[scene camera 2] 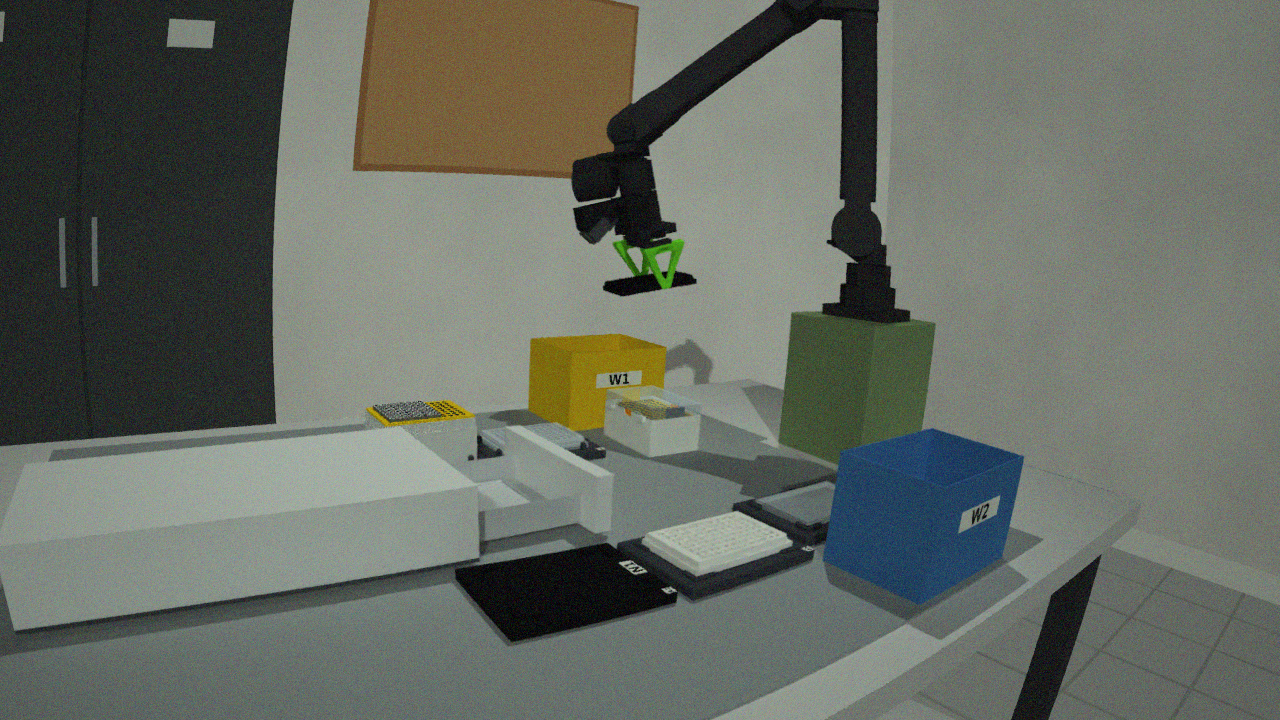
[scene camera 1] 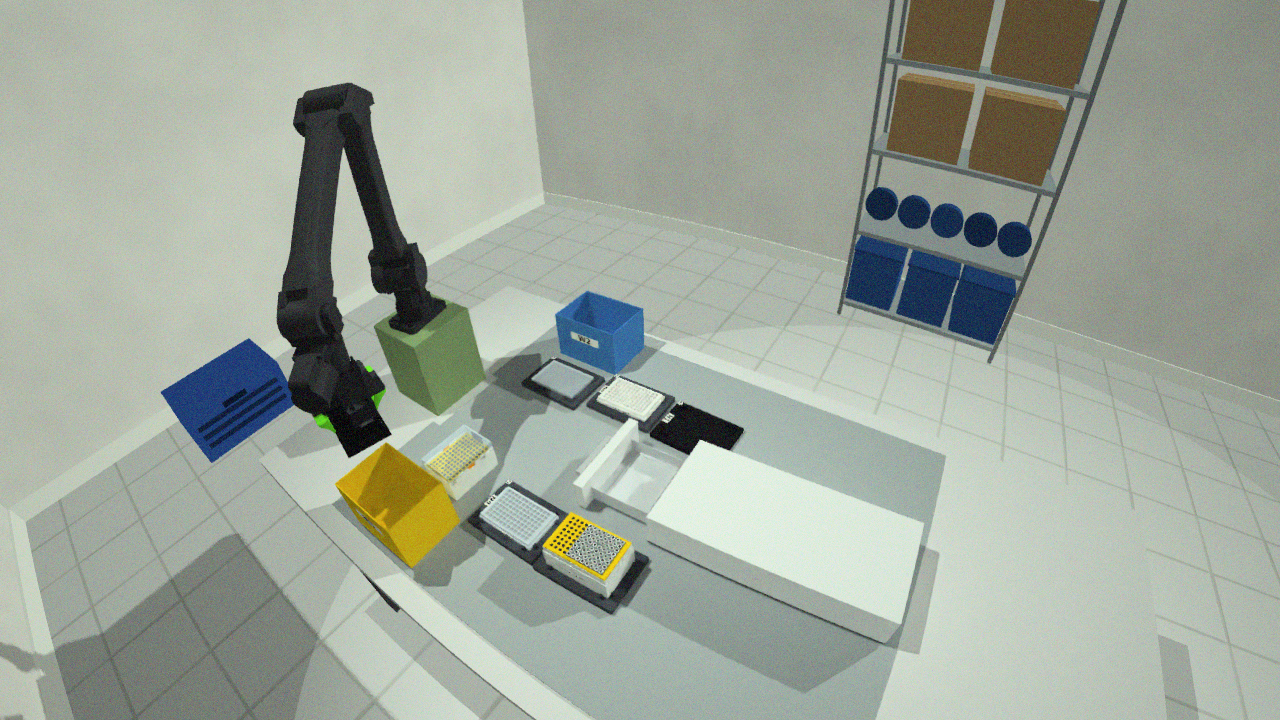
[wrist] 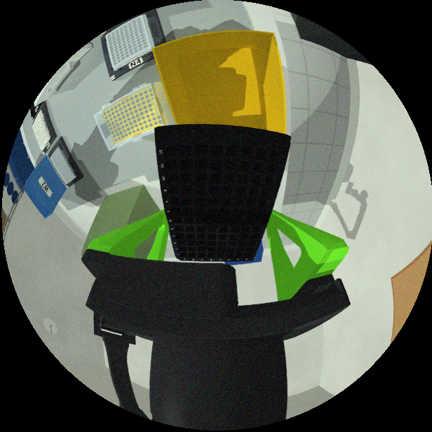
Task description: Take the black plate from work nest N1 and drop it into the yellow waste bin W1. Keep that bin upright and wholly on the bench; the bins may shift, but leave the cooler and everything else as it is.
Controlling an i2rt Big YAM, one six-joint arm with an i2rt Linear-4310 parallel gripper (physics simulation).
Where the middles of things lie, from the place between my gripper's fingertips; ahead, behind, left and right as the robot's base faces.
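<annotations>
The black plate [scene camera 1: 354, 440] is 10 mm ahead of my hand. Counting from my hand again, I find the yellow-topped rack [scene camera 1: 598, 559] 450 mm ahead, 40 mm to the left and 170 mm below. The yellow waste bin W1 [scene camera 2: 568, 378] sits 80 mm ahead of my hand and 40 mm to the right of it, 160 mm below it, whereas the clear-lidded tip box [scene camera 2: 632, 415] is 100 mm ahead of my hand, 120 mm to the left of it and 180 mm below it.
</annotations>
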